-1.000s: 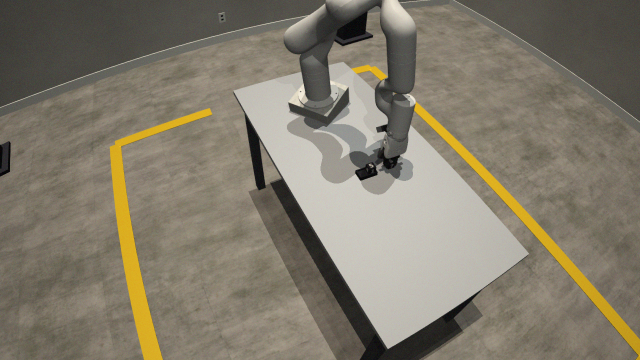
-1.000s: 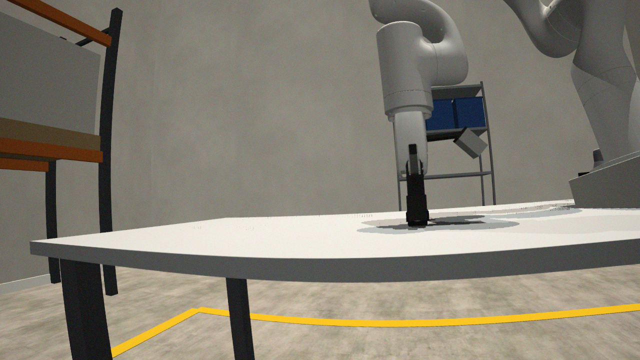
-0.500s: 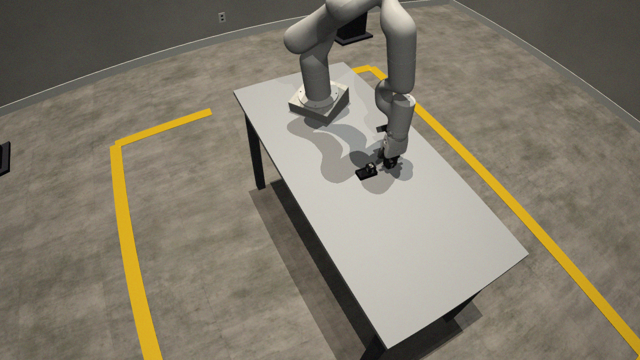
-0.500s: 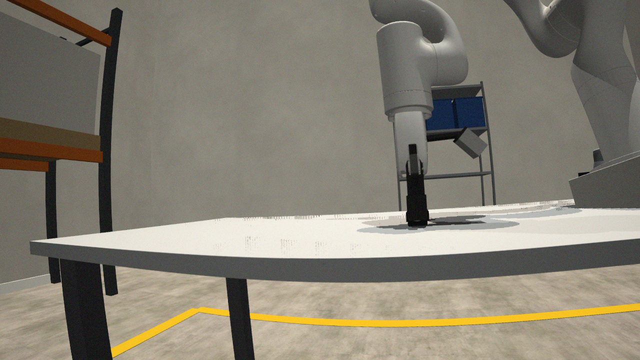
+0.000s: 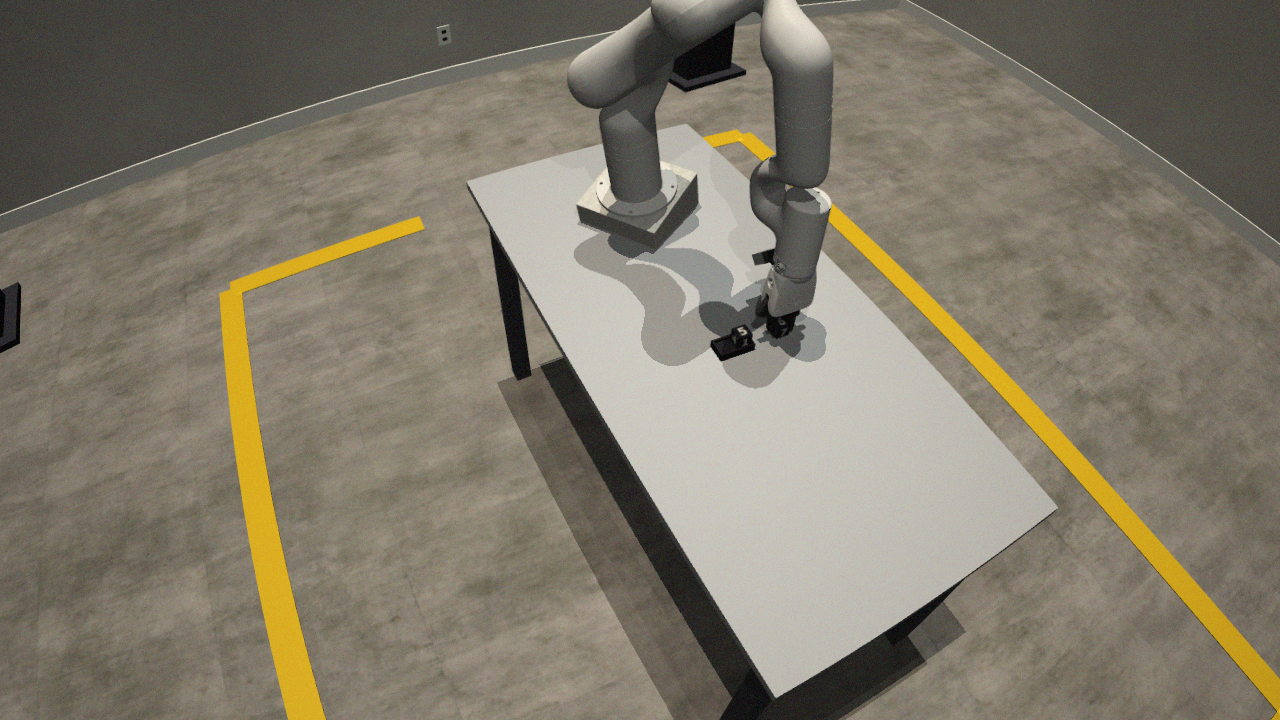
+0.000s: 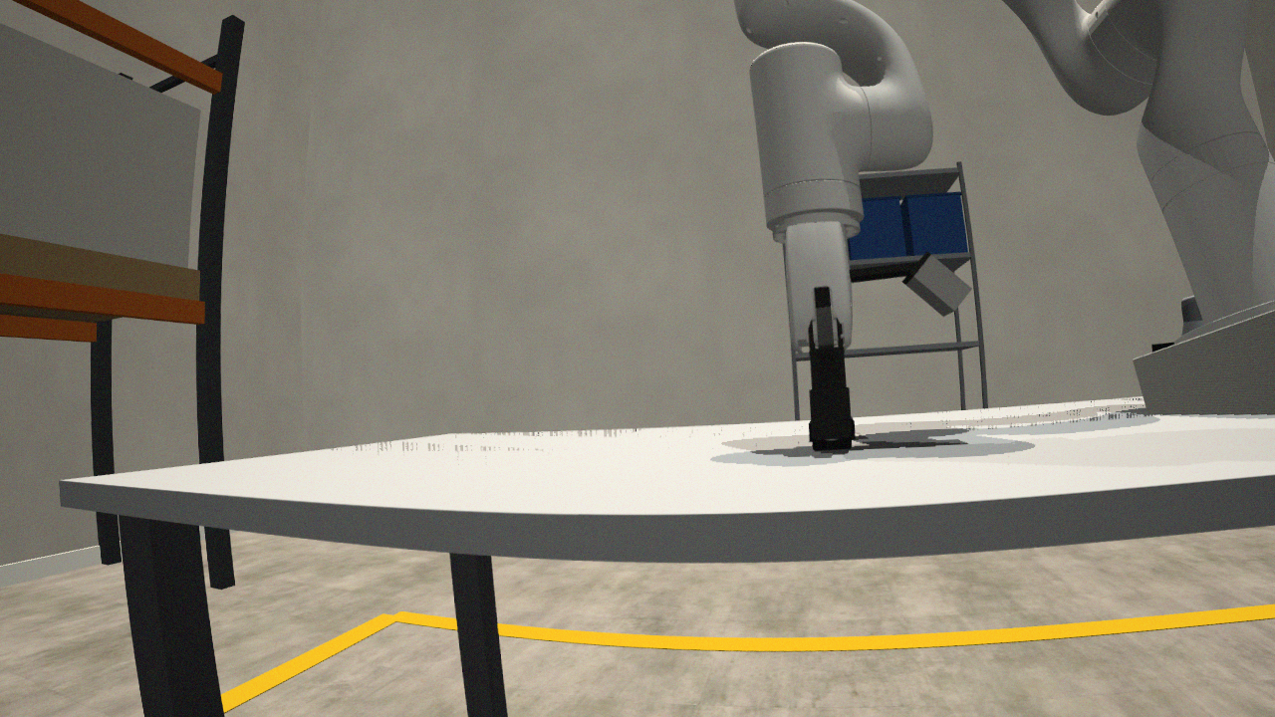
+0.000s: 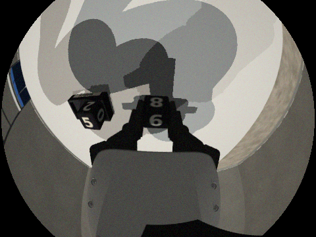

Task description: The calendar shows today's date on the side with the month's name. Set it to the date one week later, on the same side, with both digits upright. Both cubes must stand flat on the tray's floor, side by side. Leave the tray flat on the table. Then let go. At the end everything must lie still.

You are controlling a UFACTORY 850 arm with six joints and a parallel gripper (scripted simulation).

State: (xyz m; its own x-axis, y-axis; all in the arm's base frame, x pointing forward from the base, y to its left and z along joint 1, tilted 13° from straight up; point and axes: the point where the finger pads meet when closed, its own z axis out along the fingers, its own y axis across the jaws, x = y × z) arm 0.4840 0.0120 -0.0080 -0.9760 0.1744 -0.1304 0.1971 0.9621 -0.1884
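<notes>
My gripper is now 1 cm above the black cube. Round my hand: black tray (2 cm behind, 11 cm to the right, 2 cm below).
</notes>
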